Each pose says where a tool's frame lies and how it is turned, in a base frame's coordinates. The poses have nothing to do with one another.
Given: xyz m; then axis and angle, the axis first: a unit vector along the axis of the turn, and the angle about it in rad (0 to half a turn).
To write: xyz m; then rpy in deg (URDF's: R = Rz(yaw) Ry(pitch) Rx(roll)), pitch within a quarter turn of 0, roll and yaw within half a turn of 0. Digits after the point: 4 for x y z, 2 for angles.
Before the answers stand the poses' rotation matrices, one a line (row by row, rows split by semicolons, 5 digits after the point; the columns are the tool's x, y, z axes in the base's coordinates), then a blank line. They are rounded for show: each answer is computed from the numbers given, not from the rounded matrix.
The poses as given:
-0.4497 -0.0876 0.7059 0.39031 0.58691 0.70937 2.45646
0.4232 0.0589 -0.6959 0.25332 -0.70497 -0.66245 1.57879
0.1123 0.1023 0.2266 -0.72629 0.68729 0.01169 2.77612
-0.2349 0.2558 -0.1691 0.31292 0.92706 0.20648 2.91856
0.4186 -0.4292 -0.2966 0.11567 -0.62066 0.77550 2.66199
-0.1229 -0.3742 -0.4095 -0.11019 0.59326 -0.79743 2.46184
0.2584 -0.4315 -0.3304 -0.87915 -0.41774 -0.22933 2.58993
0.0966 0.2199 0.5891 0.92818 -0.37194 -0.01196 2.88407
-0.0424 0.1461 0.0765 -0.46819 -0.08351 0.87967 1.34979
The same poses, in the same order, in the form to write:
-0.50403 -0.04242 0.86264; 0.85532 -0.16315 0.49173; 0.11988 0.98569 0.11851
0.05669 0.48242 -0.87410; -0.84244 0.49296 0.21743; 0.53580 0.72406 0.43436
0.08620 -0.96955 0.22921; -0.96120 -0.02042 0.27511; -0.26205 -0.24403 -0.93369
-0.78182 0.52734 0.33268; 0.61868 0.72237 0.30889; -0.07743 0.44731 -0.89102
-0.86193 -0.49332 -0.11711; 0.22235 -0.16020 -0.96171; 0.45567 -0.85497 0.24777
-0.75614 0.38505 0.52913; -0.61748 -0.15204 -0.77175; -0.21672 -0.91028 0.35273
0.57949 0.80022 0.15438; 0.55984 -0.52853 0.63815; 0.59226 -0.28338 -0.75427
0.72760 -0.67602 -0.11656; -0.68212 -0.69491 -0.22764; 0.07289 0.24514 -0.96674
0.39036 -0.82775 -0.40305; 0.88880 0.22466 0.39945; -0.24009 -0.51416 0.82340

-0.4497 -0.0876 0.7059 83.14 -6.89 120.51
0.4232 0.0589 -0.6959 59.04 -32.40 -86.15
0.1123 0.1023 0.2266 -165.35 15.19 -84.88
-0.2349 0.2558 -0.1691 153.34 4.44 141.64
0.4186 -0.4292 -0.2966 -73.84 -27.11 165.53
-0.1229 -0.3742 -0.4095 -68.82 12.52 -140.76
0.2584 -0.4315 -0.3304 -159.41 -36.32 44.01
0.0966 0.2199 0.5891 165.77 -4.18 -43.15
-0.0424 0.1461 0.0765 -31.98 13.89 66.29

